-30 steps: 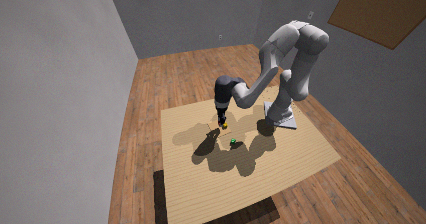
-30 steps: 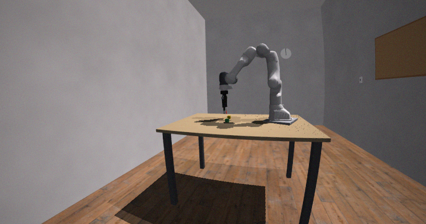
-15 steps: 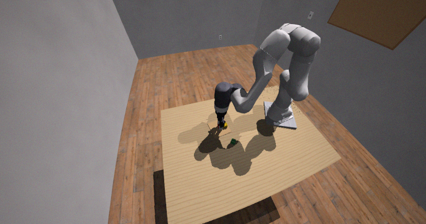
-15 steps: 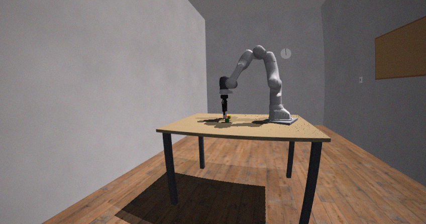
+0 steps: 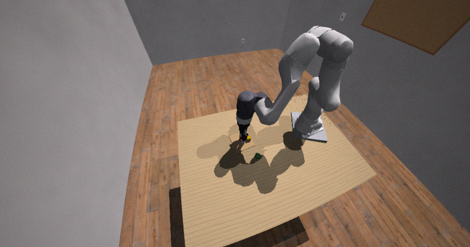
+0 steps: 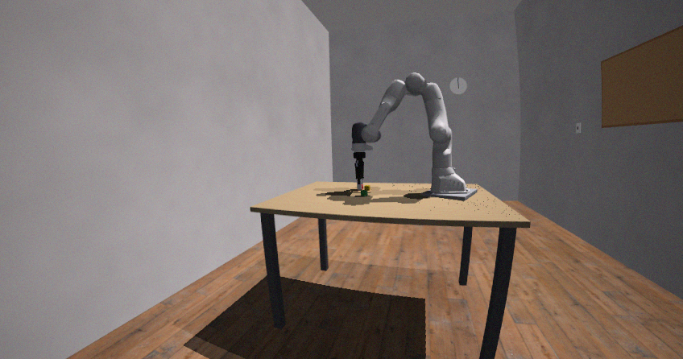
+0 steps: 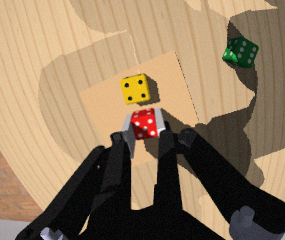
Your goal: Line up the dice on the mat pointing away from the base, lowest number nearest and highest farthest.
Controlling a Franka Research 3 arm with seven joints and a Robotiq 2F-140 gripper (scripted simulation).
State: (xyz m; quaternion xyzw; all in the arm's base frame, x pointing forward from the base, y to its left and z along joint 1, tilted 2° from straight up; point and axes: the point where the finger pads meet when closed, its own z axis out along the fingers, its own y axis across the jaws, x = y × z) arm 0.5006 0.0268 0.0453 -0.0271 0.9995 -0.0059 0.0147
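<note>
My hand is 2 cm above the red die. Round my hand: yellow die: 5 cm behind, 2 cm below; then green die: 7 cm behind, 13 cm to the left, 3 cm below; then tan mat: 4 cm below.
</note>
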